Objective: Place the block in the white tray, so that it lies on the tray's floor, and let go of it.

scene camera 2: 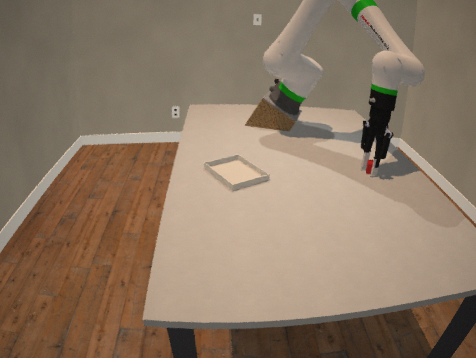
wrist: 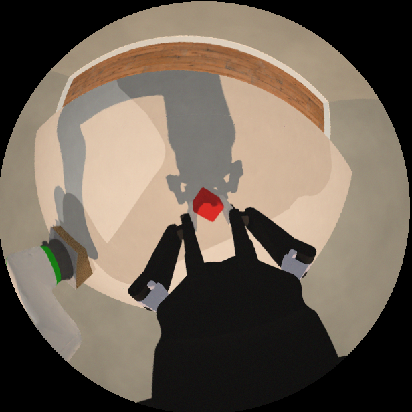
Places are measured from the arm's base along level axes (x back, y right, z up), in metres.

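Pixels of known places: gripper, fingertip midpoint: [scene camera 2: 368, 172]; arm's base, link origin: [scene camera 2: 283, 104].
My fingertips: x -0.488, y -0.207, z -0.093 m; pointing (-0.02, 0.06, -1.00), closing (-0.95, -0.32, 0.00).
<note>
For each thing: its top centre in the pictures, then the offset to it from my fingertips. Level surfaces: height alone.
- red block, top centre: [scene camera 2: 372, 161] dx +0.004, dy -0.010, dz +0.040 m
- white tray, top centre: [scene camera 2: 235, 168] dx +0.009, dy +0.459, dz +0.019 m
- table, surface height: dz -0.001 m
The red block [scene camera 2: 369, 167] [wrist: 208, 205] is at the right part of the table in the scene view, between the two fingertips. My gripper [scene camera 2: 370, 168] [wrist: 207, 205] points down and is shut on the red block, with one finger on either side of it. The block is at the table top or very close to it; its underside is hard to see. The white tray [scene camera 2: 251, 184], shallow with low walls, lies on the table left of the gripper in the scene view, apart from it. The tray does not show in the wrist view.
The table [scene camera 2: 280, 260] [wrist: 125, 165] carries the tray and the arm's shadow. A brown wedge-like block at the arm's mount [scene camera 2: 271, 116] [wrist: 80, 262] stands at the table's back, between tray and gripper from left to right. The table's right edge is near the gripper.
</note>
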